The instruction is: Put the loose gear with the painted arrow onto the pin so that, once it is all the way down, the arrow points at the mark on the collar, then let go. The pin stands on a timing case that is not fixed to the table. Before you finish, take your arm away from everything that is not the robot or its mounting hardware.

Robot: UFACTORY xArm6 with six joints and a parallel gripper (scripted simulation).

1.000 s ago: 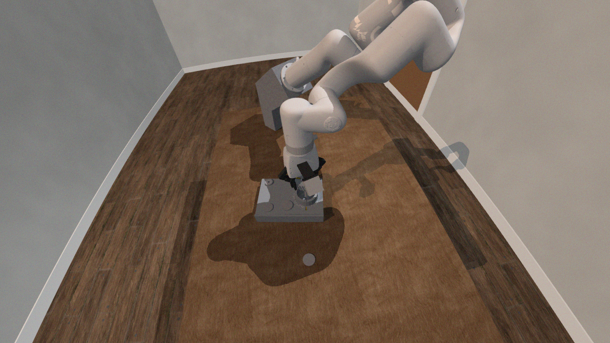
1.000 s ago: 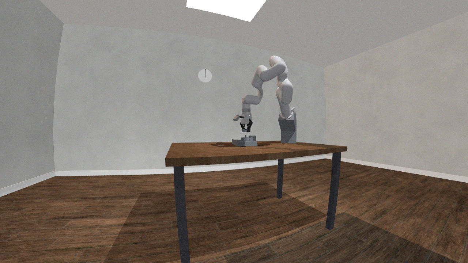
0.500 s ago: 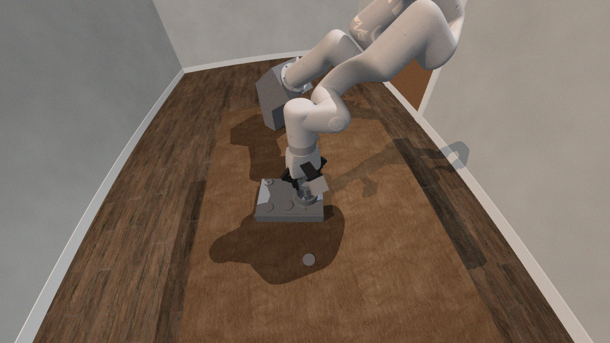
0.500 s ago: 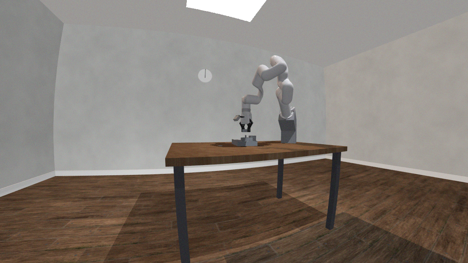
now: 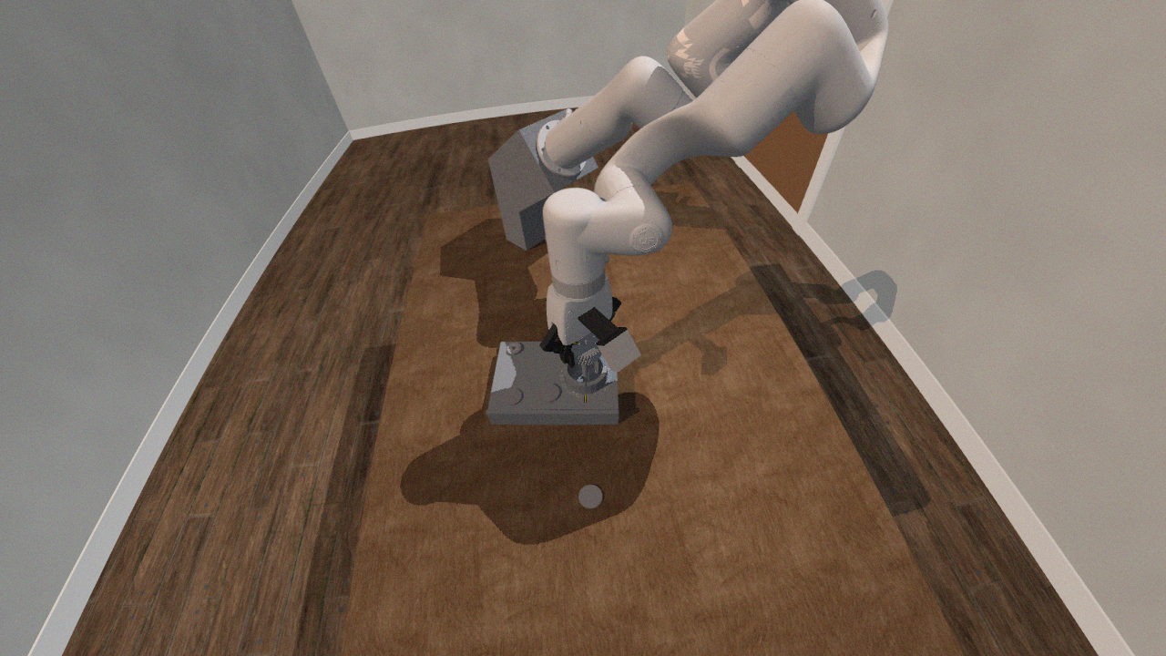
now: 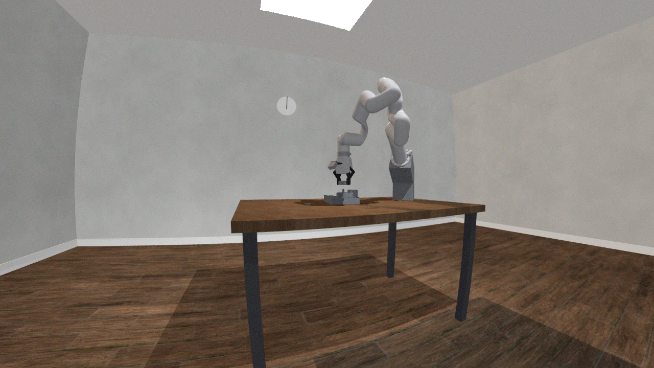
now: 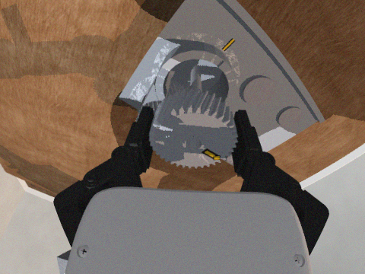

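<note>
Right now the grey gear is right at my hand.
</note>
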